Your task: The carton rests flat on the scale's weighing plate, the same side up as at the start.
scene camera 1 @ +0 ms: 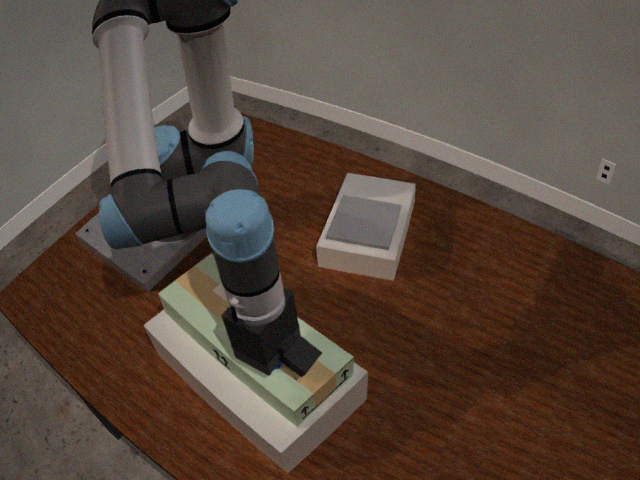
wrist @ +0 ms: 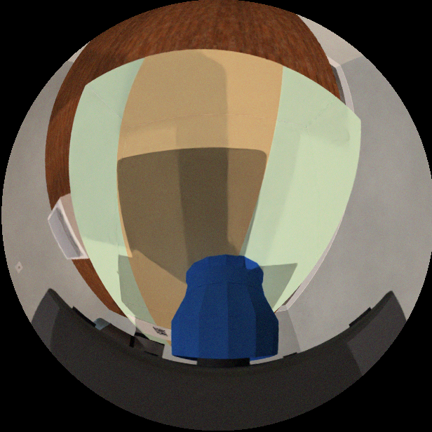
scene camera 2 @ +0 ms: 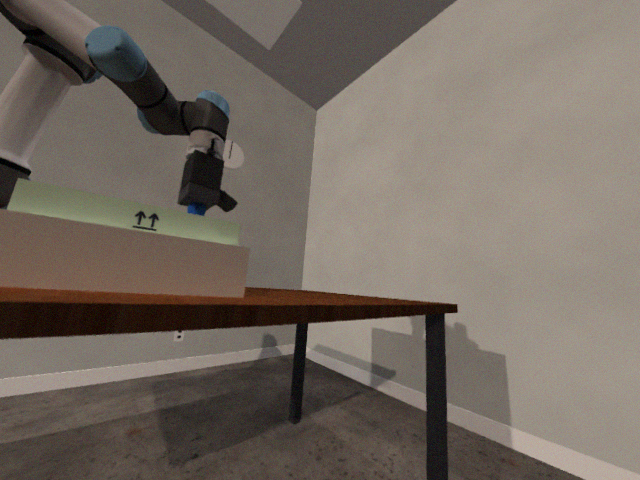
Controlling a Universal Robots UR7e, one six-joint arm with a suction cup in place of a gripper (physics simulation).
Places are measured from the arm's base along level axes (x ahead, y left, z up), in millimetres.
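Where they show: hand, tool point: (scene camera 2: 194,224).
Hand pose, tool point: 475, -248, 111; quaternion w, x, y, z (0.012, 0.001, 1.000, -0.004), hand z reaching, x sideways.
Observation:
Each offset is from my tool point to the top centre of the thing, as dx, dy, dz. "pt": to the spot under its first point. Level surfaces: height alone.
The carton @(-74, +36, +13) (scene camera 1: 289,390) (scene camera 2: 82,206) (wrist: 320,165) is long and flat, pale green with a tan band along its top. It lies flat on a white block @(-75, +21, -45) (scene camera 1: 222,379) (scene camera 2: 129,263), with the up arrows on its sides pointing up. My suction gripper (scene camera 1: 277,366) (scene camera 2: 196,212) (wrist: 224,265) points down, its blue cup against the carton's top nearer the front end; it is shut on the carton. The scale @(-79, +449, -66) (scene camera 1: 356,258) is a low white box with a grey weighing plate @(pt -65, +403, -66) (scene camera 1: 364,222) (wrist: 66,232) on top. It stands behind and right of the carton. The carton's underside is hidden.
The arm's grey base plate (scene camera 1: 147,271) stands close behind the carton's far end. The brown table @(dz -144) (scene camera 1: 465,335) (scene camera 2: 361,304) carries the block, the scale and the arm. Walls rise behind the table. A small camera block (scene camera 1: 299,353) juts out beside the cup.

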